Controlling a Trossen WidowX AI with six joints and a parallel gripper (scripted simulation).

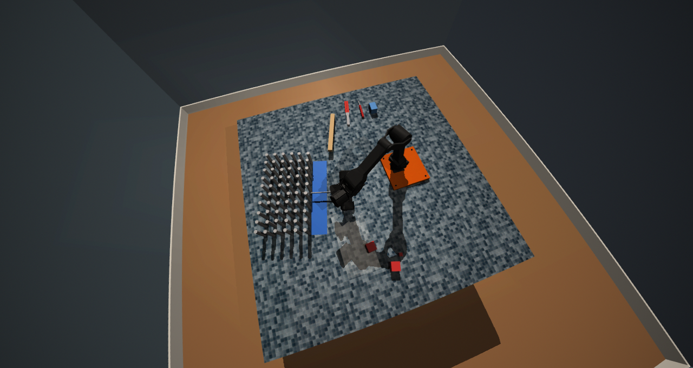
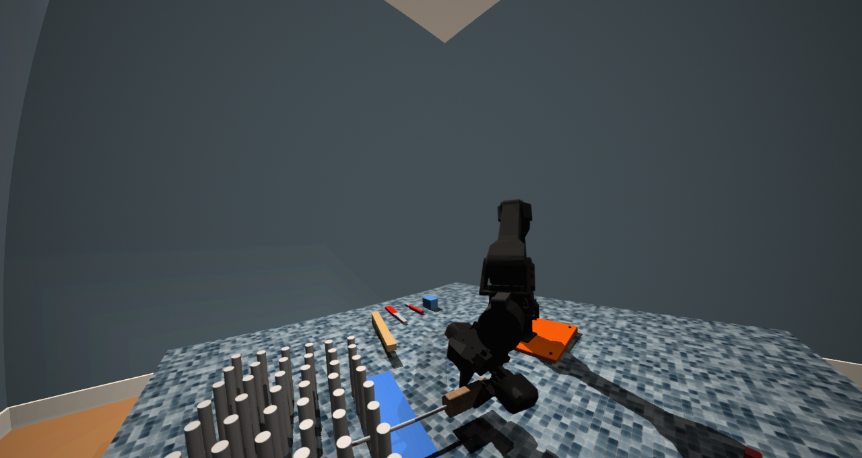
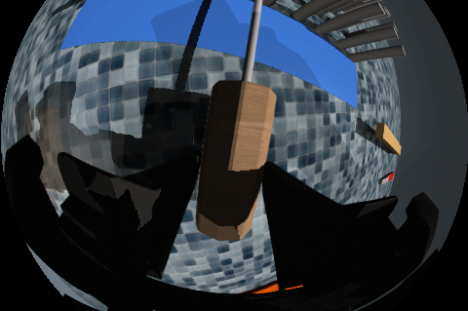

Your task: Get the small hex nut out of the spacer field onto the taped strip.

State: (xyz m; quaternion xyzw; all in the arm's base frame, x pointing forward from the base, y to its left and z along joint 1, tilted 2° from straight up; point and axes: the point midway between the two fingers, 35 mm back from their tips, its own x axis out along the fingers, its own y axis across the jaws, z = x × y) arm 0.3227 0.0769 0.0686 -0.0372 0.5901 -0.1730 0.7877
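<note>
The blue taped strip lies 120 mm ahead of my gripper tip, 30 mm to the right of it and 40 mm below it. Round my gripper tip: blue cube: 340 mm behind, 510 mm to the right, 20 mm below; hex nut: 280 mm ahead, 60 mm to the right, 30 mm below; hook tool: 100 mm ahead, 20 mm to the right.
</note>
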